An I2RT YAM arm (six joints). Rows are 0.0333 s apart.
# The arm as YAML. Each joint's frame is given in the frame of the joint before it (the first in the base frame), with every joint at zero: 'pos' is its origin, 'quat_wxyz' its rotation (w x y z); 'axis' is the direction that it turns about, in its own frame. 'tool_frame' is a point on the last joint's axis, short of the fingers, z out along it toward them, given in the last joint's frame.
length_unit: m
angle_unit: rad
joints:
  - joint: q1
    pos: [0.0, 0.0, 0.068]
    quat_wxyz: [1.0, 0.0, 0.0, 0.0]
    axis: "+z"
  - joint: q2
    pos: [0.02, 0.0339, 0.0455]
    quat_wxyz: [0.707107, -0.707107, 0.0, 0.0]
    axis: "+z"
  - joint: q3
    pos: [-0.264, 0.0, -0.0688]
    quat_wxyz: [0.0, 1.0, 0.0, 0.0]
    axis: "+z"
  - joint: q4
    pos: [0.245, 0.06, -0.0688]
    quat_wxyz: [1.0, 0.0, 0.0, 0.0]
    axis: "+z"
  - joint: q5
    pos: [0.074, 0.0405, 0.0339]
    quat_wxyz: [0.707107, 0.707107, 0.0, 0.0]
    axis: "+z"
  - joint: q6
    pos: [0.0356, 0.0, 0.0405]
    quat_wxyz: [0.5, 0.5, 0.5, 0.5]
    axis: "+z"
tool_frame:
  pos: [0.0, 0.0, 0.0]
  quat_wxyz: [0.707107, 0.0, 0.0, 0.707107]
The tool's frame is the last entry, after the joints.
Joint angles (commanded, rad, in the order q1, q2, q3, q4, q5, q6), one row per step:
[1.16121, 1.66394, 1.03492, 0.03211, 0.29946, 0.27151]
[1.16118, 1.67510, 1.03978, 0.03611, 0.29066, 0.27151]
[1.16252, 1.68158, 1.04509, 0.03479, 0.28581, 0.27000]
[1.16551, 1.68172, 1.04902, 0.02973, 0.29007, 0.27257]
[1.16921, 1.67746, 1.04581, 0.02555, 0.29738, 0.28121]
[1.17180, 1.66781, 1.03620, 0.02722, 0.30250, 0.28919]
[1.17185, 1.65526, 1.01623, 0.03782, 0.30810, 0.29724]
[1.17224, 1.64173, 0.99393, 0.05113, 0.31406, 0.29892]
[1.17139, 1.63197, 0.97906, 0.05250, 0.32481, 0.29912]
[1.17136, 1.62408, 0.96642, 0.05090, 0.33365, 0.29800]
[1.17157, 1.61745, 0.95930, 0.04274, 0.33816, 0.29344]
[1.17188, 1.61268, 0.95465, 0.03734, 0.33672, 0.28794]
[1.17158, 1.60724, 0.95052, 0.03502, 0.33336, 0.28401]
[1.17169, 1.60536, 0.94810, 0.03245, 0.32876, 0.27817]
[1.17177, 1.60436, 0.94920, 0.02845, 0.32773, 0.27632]
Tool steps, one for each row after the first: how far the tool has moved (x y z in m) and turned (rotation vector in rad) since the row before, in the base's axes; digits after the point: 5 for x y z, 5 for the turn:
[0.00064, 0.00219, -0.00202, -0.00014, 0.00546, 0.00724]
[-0.00002, 0.00163, -0.00071, -0.00206, 0.00258, 0.00616]
[-0.00076, 0.00068, 0.00079, -0.00065, -0.00014, -0.00192]
[-0.00152, -0.00069, 0.00013, 0.00046, 0.00268, -0.00701]
[-0.00167, -0.00195, 0.00045, 0.00505, 0.00151, -0.00596]
[-0.00135, -0.00364, -0.00111, 0.00638, 0.00073, -0.00892]
[-0.00158, -0.00390, -0.00132, 0.00387, -0.00384, -0.00543]
[-0.00071, -0.00341, -0.00128, -0.00568, -0.00401, -0.00984]
[-0.00090, -0.00292, -0.00148, -0.00847, -0.00282, -0.00671]
[-0.00085, -0.00222, -0.00076, -0.01173, -0.00169, -0.00101]
[-0.00075, -0.00137, -0.00039, -0.00786, -0.00037, 0.00449]
[-0.00053, -0.00123, 0.00025, -0.00253, -0.00008, 0.00459]
[-0.00045, -0.00057, -0.00041, -0.00531, 0.00029, 0.00707]
[-0.00012, -0.00012, 0.00032, -0.00262, 0.00022, 0.00194]

